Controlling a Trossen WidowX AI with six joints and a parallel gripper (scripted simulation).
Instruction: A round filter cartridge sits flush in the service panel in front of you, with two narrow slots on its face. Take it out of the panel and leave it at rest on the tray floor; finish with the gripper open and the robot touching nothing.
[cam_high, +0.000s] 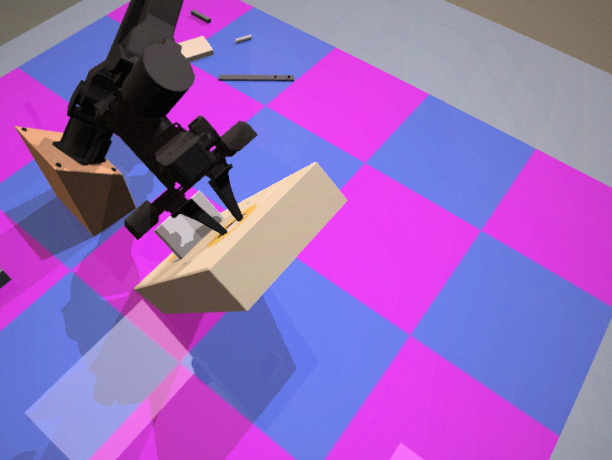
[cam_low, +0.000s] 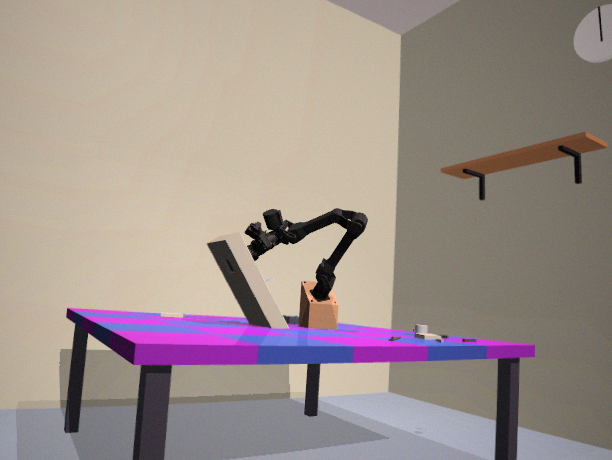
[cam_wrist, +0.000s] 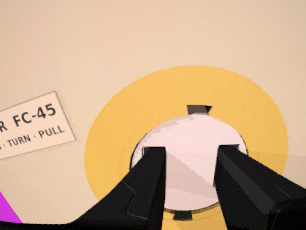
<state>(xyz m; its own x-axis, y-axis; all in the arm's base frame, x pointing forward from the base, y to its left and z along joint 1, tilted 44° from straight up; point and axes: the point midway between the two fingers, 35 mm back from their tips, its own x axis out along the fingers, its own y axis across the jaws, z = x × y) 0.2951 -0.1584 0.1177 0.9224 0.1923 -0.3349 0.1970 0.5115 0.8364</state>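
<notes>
My gripper tip is 10 mm short of the round filter cartridge and 10 mm above it. Round my gripper tip: grey tray 460 mm behind, 230 mm to the right, 230 mm below; then service panel 80 mm below, 40 mm behind, 10 mm to the left.
</notes>
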